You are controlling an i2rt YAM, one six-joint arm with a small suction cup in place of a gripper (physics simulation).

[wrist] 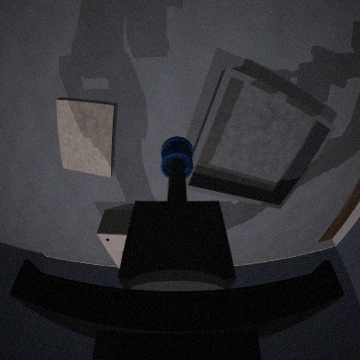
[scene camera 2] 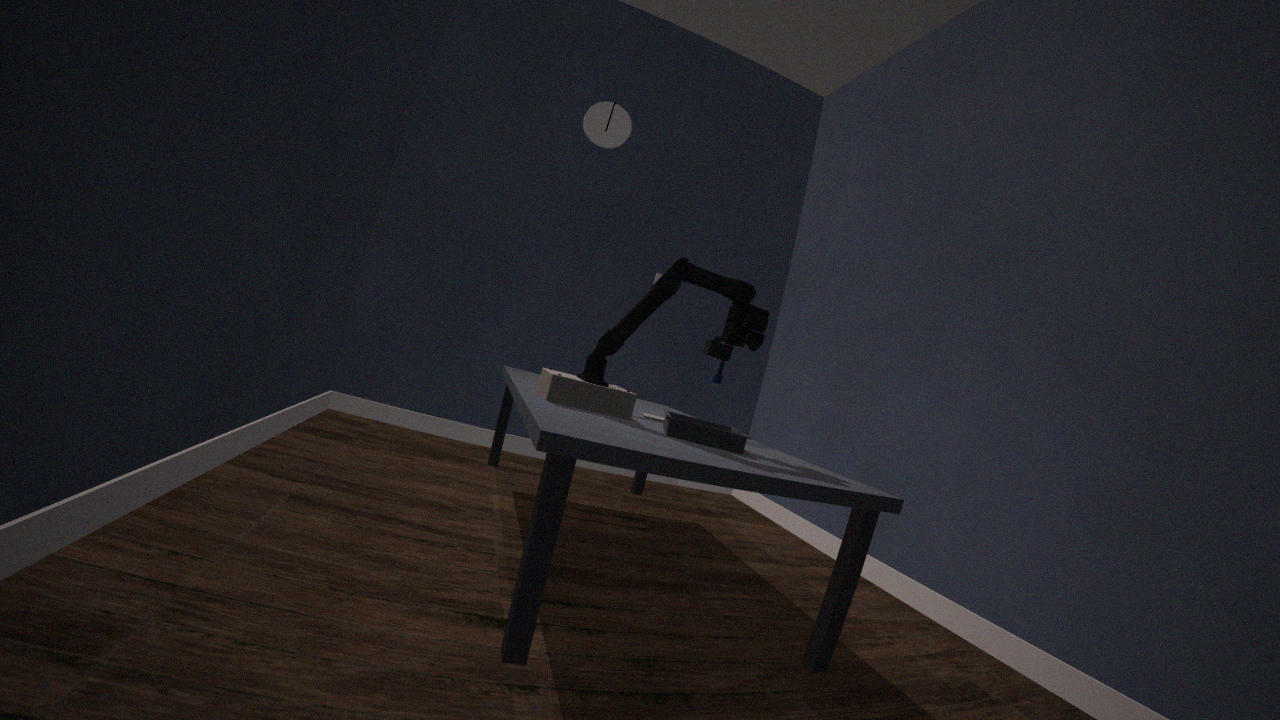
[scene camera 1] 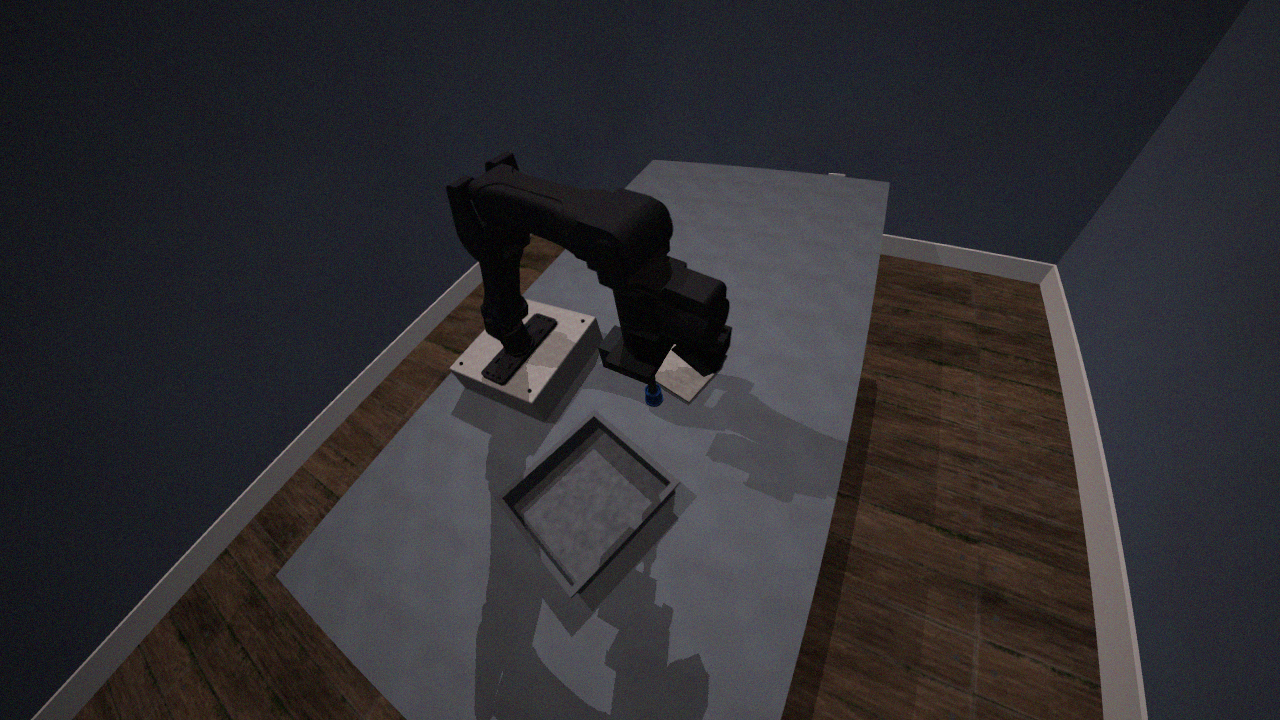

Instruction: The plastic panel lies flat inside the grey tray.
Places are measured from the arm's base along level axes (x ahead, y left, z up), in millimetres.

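Pixels of known places: hand, its tool point: (wrist: 176, 151) (scene camera 2: 716, 382) (scene camera 1: 654, 398); arm's base, origin of its link: (scene camera 2: 591, 381) (scene camera 1: 521, 348).
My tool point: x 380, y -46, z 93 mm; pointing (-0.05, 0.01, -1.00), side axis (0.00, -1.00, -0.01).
Note:
For each thing: its middle in the pictures, then the offset to it from my tool point. Level surfaces: height alone.
- plastic panel, middle of its body: (wrist: 83, 139) (scene camera 1: 676, 365) (scene camera 2: 666, 420) dx -65, dy +188, dz -168 mm
- grey tray, middle of its body: (scene camera 1: 587, 496) (wrist: 259, 148) (scene camera 2: 702, 431) dx -73, dy -155, dz -146 mm
- grey table, height of its surface: dz -171 mm
The plastic panel (scene camera 1: 686, 379) (scene camera 2: 654, 416) (wrist: 88, 137) is a thin, pale beige rectangle. It lies flat on the table, apart from the tray; the arm hides part of it in scene camera 1. The grey tray (scene camera 1: 542, 545) (scene camera 2: 704, 432) (wrist: 204, 127) is a square open box with low walls, and its floor shows bare in the wrist view. My gripper (scene camera 1: 654, 396) (scene camera 2: 717, 378) (wrist: 177, 157) is a blue suction cup pointing down. It is open, holds nothing, and hangs well above the table. In the wrist view it appears between the panel and the tray.
The arm's pale base block (scene camera 1: 567, 352) (scene camera 2: 586, 396) (wrist: 112, 244) stands on the grey table (scene camera 1: 384, 537) (scene camera 2: 617, 445) (wrist: 30, 210), behind the tray in scene camera 1. The tray's walls stand up from the table. Shadows of the arm fall across the table. A round clock (scene camera 2: 607, 124) hangs on the wall.

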